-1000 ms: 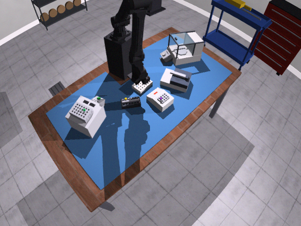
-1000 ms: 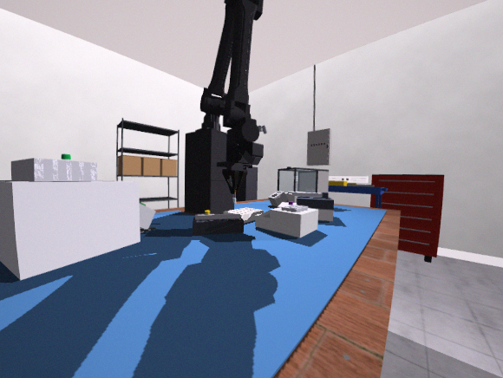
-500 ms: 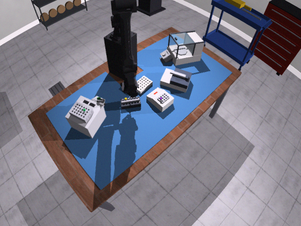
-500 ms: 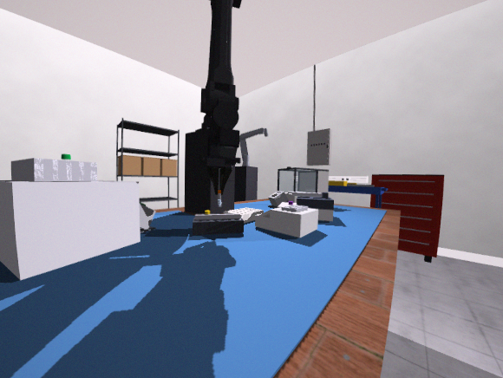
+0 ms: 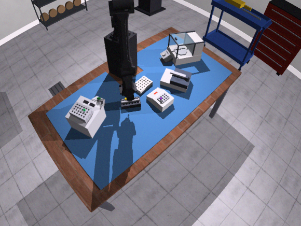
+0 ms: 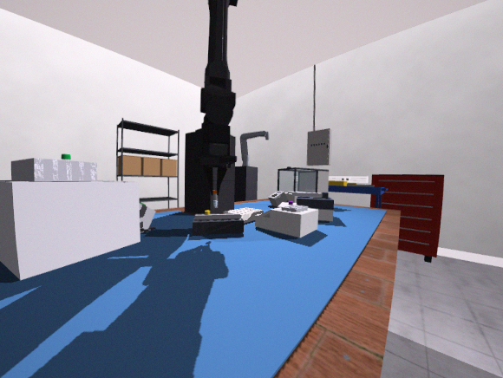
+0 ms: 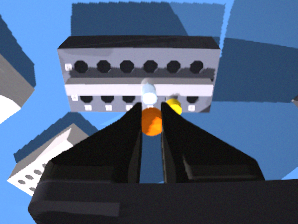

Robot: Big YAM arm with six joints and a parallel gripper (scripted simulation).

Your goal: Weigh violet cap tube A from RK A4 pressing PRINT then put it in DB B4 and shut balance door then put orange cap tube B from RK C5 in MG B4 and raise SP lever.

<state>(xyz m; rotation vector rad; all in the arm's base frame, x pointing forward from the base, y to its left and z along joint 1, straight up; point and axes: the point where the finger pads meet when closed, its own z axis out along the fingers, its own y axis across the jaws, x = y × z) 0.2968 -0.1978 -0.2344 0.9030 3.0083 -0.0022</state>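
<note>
The yellow-capped tube lies 8 cm below my hand and 4 cm behind it. Also, from my hand: magnet block MG: 9 cm below, 2 cm to the left, 1 cm behind; tube rack RK: 19 cm to the left, 9 cm below, 7 cm behind; violet-capped tube: 15 cm to the left, 14 cm ahead, 5 cm below.
</note>
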